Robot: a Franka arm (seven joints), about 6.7 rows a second.
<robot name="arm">
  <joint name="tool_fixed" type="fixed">
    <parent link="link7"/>
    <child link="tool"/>
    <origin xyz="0 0 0.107"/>
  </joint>
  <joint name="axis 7" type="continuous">
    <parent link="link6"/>
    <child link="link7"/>
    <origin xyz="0.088 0 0" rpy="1.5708 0 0"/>
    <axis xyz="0 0 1"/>
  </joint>
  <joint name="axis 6" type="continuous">
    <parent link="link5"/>
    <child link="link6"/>
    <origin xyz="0 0 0" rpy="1.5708 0 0"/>
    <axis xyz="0 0 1"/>
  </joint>
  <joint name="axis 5" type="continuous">
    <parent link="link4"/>
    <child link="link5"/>
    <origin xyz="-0.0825 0.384 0" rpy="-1.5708 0 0"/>
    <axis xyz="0 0 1"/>
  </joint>
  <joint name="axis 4" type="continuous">
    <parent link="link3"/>
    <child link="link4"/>
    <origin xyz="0.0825 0 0" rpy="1.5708 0 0"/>
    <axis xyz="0 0 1"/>
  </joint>
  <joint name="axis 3" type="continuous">
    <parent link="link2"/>
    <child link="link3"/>
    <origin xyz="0 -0.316 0" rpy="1.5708 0 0"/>
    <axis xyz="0 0 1"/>
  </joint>
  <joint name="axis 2" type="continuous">
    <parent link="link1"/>
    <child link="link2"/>
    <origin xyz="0 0 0" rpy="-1.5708 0 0"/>
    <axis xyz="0 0 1"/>
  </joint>
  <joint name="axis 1" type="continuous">
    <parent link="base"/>
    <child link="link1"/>
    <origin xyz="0 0 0.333"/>
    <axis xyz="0 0 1"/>
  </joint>
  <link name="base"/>
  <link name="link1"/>
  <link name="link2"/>
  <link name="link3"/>
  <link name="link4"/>
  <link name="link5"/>
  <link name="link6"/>
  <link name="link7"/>
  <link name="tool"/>
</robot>
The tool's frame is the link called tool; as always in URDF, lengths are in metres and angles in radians. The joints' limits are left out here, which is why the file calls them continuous.
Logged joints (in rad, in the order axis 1, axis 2, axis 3, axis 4, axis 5, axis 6, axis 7), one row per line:
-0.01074, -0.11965, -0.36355, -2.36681, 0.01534, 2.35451, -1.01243
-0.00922, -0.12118, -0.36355, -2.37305, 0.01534, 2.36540, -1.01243
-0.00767, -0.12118, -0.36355, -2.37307, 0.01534, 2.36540, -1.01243
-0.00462, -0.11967, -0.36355, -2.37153, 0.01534, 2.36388, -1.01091
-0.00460, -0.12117, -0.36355, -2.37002, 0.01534, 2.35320, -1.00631
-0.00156, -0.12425, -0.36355, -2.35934, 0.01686, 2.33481, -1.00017
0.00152, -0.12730, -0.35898, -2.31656, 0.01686, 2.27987, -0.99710
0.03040, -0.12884, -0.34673, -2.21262, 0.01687, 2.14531, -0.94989
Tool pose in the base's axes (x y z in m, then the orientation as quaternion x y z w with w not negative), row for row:
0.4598, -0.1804, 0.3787, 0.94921, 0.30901, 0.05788, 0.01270
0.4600, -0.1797, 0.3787, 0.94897, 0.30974, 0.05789, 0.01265
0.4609, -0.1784, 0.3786, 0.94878, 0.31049, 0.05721, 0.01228
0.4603, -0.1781, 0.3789, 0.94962, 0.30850, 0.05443, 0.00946
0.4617, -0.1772, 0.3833, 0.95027, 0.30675, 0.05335, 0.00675
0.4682, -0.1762, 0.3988, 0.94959, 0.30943, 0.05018, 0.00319
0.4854, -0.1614, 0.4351, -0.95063, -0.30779, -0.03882, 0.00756
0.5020, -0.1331, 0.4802, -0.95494, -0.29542, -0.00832, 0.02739
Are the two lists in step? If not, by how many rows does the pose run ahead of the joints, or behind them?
The pose runs 1 row ahead of the joints: the pose in row i belongs to the joints in row i + 1.
